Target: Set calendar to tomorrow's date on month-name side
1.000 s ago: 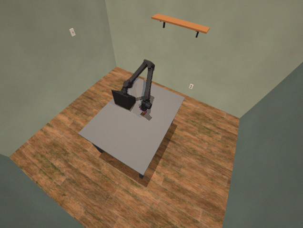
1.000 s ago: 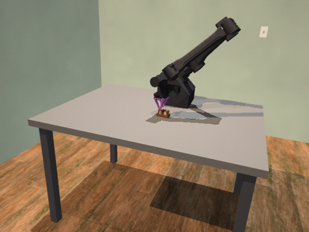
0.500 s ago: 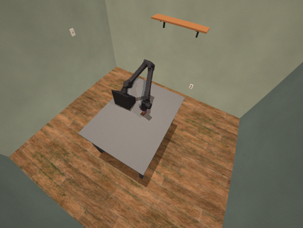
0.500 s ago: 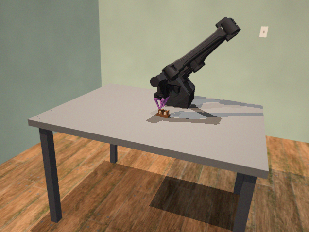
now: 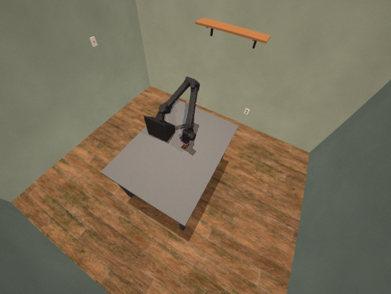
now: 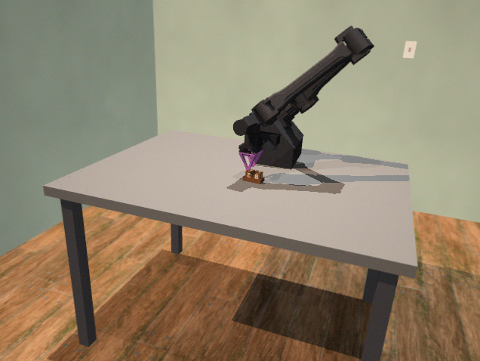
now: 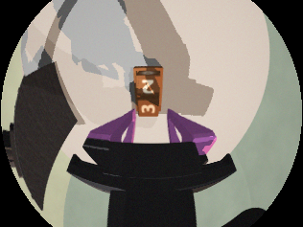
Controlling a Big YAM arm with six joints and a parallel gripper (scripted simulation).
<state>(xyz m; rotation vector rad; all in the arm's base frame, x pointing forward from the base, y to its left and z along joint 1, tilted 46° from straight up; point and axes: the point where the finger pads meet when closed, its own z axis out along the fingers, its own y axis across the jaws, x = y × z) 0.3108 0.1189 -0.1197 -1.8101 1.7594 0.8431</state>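
Right now my hand is 10 mm past the small brown calendar tray, 20 mm to the right of it and 50 mm above it.
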